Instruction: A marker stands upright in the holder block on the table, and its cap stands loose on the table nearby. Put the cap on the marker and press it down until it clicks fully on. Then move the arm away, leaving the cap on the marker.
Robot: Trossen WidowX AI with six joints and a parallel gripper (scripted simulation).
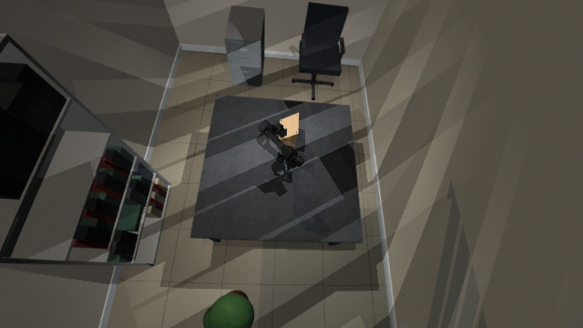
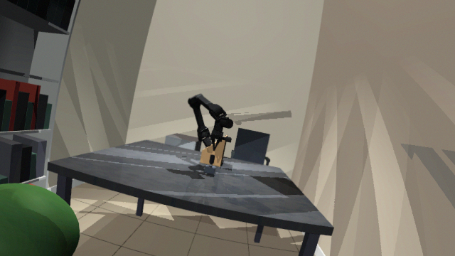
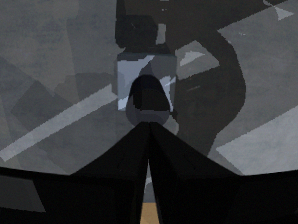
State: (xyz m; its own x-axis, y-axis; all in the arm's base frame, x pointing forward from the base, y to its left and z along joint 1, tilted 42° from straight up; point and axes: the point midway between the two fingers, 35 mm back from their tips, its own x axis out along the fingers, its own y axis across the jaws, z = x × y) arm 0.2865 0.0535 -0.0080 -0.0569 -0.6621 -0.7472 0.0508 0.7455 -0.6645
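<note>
The marker cap is 50 mm below my gripper tip. Also, from my gripper tip: holder block (120 mm below).
</note>
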